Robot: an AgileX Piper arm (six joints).
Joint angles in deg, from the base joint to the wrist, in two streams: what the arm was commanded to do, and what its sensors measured. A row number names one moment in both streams.
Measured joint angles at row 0: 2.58, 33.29, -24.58, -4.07, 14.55, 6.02
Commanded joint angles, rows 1 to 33: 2.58, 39.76, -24.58, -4.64, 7.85, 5.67; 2.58, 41.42, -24.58, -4.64, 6.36, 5.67; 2.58, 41.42, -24.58, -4.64, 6.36, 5.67; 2.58, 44.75, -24.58, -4.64, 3.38, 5.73; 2.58, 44.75, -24.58, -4.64, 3.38, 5.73; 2.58, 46.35, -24.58, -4.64, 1.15, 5.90; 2.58, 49.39, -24.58, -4.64, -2.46, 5.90; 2.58, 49.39, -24.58, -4.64, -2.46, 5.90; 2.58, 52.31, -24.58, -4.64, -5.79, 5.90; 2.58, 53.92, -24.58, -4.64, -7.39, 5.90; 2.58, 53.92, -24.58, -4.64, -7.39, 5.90; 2.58, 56.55, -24.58, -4.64, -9.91, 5.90; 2.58, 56.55, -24.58, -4.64, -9.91, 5.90; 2.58, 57.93, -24.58, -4.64, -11.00, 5.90; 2.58, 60.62, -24.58, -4.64, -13.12, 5.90; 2.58, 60.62, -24.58, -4.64, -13.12, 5.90; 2.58, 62.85, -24.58, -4.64, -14.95, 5.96; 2.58, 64.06, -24.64, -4.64, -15.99, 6.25; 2.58, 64.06, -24.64, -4.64, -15.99, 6.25; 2.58, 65.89, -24.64, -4.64, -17.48, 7.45; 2.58, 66.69, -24.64, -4.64, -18.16, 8.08; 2.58, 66.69, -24.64, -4.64, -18.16, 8.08; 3.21, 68.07, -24.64, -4.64, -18.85, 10.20; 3.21, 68.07, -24.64, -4.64, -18.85, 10.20; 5.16, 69.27, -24.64, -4.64, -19.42, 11.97; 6.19, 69.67, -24.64, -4.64, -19.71, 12.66; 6.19, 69.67, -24.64, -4.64, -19.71, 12.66; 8.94, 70.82, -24.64, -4.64, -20.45, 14.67; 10.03, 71.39, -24.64, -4.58, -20.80, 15.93; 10.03, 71.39, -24.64, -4.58, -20.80, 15.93; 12.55, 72.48, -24.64, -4.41, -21.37, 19.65; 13.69, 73.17, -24.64, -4.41, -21.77, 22.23; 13.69, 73.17, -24.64, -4.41, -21.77, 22.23
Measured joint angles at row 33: 11.23, 72.02, -24.58, -4.13, -20.11, 16.90
